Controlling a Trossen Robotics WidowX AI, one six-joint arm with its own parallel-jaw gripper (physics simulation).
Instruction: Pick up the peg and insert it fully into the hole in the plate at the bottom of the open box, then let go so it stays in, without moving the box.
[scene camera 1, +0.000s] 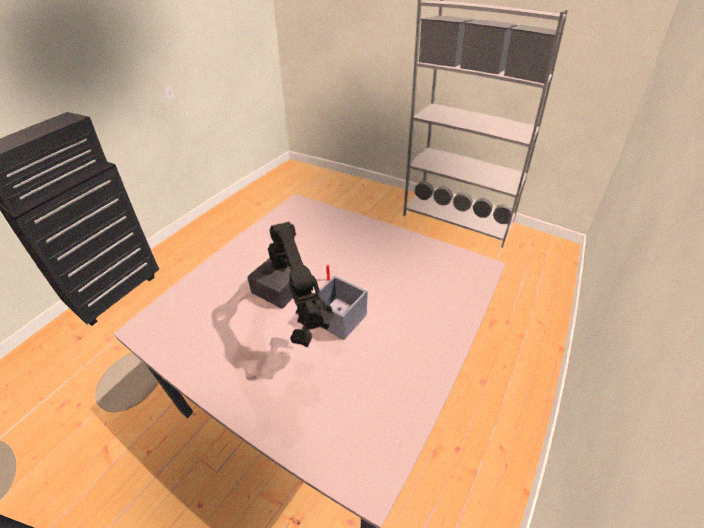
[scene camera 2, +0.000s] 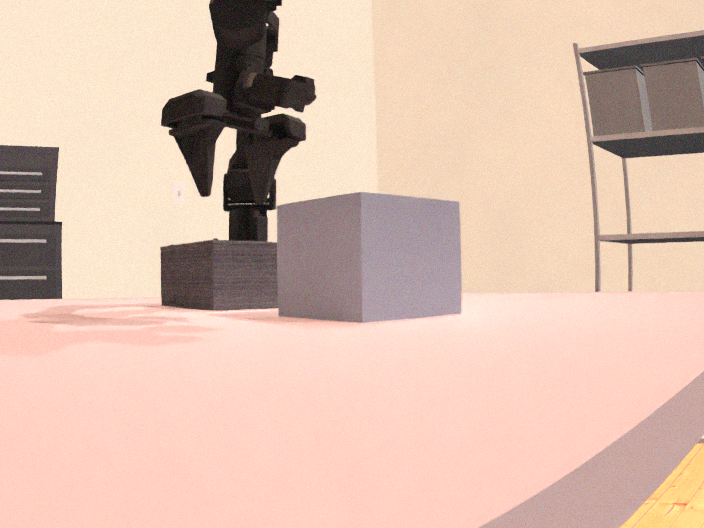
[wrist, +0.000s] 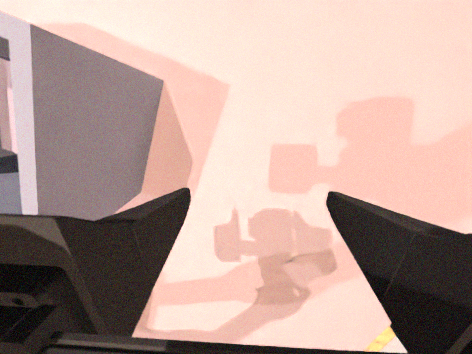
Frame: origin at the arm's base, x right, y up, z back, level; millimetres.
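Seen in the pictures: gripper, fingertip midpoint: (scene camera 1: 311, 336) (scene camera 2: 234, 200) (wrist: 257, 196); arm's base at its link origin: (scene camera 1: 280, 265) (scene camera 2: 247, 245).
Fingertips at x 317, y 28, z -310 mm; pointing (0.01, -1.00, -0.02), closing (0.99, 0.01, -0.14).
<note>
Offsets run from my fingertips to a thing's top centre. Level surfaces: height alone.
A thin red peg {dx -405, dy -47, dz +126 mm} (scene camera 1: 328, 272) stands upright on the table behind the box, on the side toward the shelf rack. It does not show in the scene camera 2 view or the wrist view. The blue-grey open box {dx -212, dy +11, dz -13 mm} (scene camera 1: 355, 319) (scene camera 2: 409, 258) (wrist: 90, 125) stands upright on the table. A pale plate with a small dark hole {dx -212, dy -66, dz -13 mm} (scene camera 1: 339, 309) shows at its bottom. My gripper (scene camera 1: 318, 335) (scene camera 2: 233, 200) (wrist: 257, 196) is open and empty, fingers pointing down. It hangs above the table beside the box, on the side away from the peg. In the wrist view the box is at the left, partly behind a finger.
The arm's dark base block (scene camera 1: 272, 288) (scene camera 2: 187, 275) stands on the pink table {dy -127 mm} (scene camera 1: 398, 363) (scene camera 2: 341, 426), close to the box. A black drawer cabinet (scene camera 1: 85, 227) (scene camera 2: 28, 258) and a metal shelf rack (scene camera 1: 410, 142) (scene camera 2: 594, 198) stand beyond the table. The arm's shadows fall on the table.
</note>
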